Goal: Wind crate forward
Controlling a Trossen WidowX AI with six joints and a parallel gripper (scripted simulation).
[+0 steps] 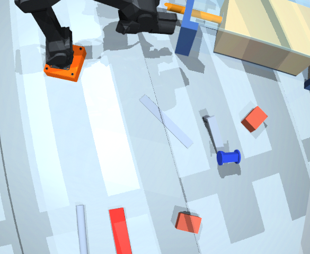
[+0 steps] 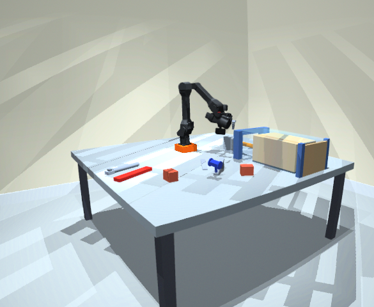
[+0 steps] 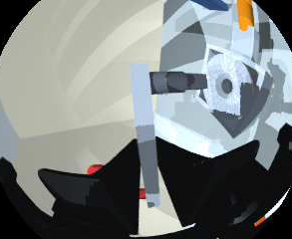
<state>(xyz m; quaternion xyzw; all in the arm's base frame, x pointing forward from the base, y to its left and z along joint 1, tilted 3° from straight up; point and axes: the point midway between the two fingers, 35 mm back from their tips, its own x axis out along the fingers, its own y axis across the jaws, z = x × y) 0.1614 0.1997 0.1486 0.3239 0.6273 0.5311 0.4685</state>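
Now: gripper tip 4 cm below the red knob, 4 cm past it and 3 cm to the left of it. Also, from my gripper tip: round winch: 16 cm below, 3 cm ahead, 1 cm to the left; grey crank handle: 1 cm to the right, 1 cm behind, 1 cm above; blue steel frame: 20 cm ahead, 8 cm below.
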